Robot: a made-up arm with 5 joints. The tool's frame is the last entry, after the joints.
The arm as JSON. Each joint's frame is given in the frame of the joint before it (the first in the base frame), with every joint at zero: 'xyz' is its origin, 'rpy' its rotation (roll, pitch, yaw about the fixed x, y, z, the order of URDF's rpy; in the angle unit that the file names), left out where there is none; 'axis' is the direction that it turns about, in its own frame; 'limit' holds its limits. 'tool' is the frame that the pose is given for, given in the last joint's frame.
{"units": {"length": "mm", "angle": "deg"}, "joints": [
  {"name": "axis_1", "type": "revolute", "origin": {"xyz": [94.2, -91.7, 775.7], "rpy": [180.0, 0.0, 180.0]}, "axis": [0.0, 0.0, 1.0], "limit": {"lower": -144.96, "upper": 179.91}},
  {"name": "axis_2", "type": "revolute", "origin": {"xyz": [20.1, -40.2, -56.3], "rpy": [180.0, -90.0, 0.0]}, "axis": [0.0, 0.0, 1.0], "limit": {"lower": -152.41, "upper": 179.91}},
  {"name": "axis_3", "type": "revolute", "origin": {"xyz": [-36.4, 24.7, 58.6], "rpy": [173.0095, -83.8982, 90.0]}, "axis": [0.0, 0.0, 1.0], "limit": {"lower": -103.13, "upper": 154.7}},
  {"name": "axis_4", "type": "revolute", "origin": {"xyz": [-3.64, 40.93, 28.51], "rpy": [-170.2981, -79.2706, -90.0]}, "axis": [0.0, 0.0, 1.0], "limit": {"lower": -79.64, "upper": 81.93}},
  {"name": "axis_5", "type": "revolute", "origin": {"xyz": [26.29, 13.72, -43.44], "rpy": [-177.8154, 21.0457, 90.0]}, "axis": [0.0, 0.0, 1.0], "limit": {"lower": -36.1, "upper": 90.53}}
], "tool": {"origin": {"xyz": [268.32, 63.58, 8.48], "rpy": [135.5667, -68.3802, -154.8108]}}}
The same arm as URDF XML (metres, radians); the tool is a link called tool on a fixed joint. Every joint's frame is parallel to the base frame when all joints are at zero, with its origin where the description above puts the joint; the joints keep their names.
<robot name="arm">
  <joint name="axis_1" type="revolute">
    <parent link="base_link"/>
    <child link="link1"/>
    <origin xyz="0.0942 -0.0917 0.7757"/>
    <axis xyz="0 0 -1"/>
    <limit lower="-2.5300" upper="3.1400"/>
  </joint>
  <joint name="axis_2" type="revolute">
    <parent link="link1"/>
    <child link="link2"/>
    <origin xyz="-0.0201 -0.0402 0.0563"/>
    <axis xyz="-1 0 0"/>
    <limit lower="-2.6601" upper="3.1400"/>
  </joint>
  <joint name="axis_3" type="revolute">
    <parent link="link2"/>
    <child link="link3"/>
    <origin xyz="-0.0586 -0.0247 0.0364"/>
    <axis xyz="0.105505 -0.986943 -0.121705"/>
    <limit lower="-1.8000" upper="2.7000"/>
  </joint>
  <joint name="axis_4" type="revolute">
    <parent link="link3"/>
    <child link="link4"/>
    <origin xyz="0.0061 -0.0228 -0.0441"/>
    <axis xyz="-0.1744 0.046 0.9836"/>
    <limit lower="-1.3900" upper="1.4299"/>
  </joint>
  <joint name="axis_5" type="revolute">
    <parent link="link4"/>
    <child link="link5"/>
    <origin xyz="0.0238 -0.0265 -0.0387"/>
    <axis xyz="-0.192691 -0.046598 -0.980153"/>
    <limit lower="-0.6301" upper="1.5800"/>
  </joint>
  <joint name="tool_joint" type="fixed">
    <parent link="link5"/>
    <child link="tool"/>
    <origin xyz="0.2666 -0.0391 -0.0592" rpy="-0.5675 1.0162 2.9849"/>
  </joint>
  <link name="base_link"/>
  <link name="link1"/>
  <link name="link2"/>
  <link name="link3"/>
  <link name="link4"/>
  <link name="link5"/>
  <link name="tool"/>
</robot>

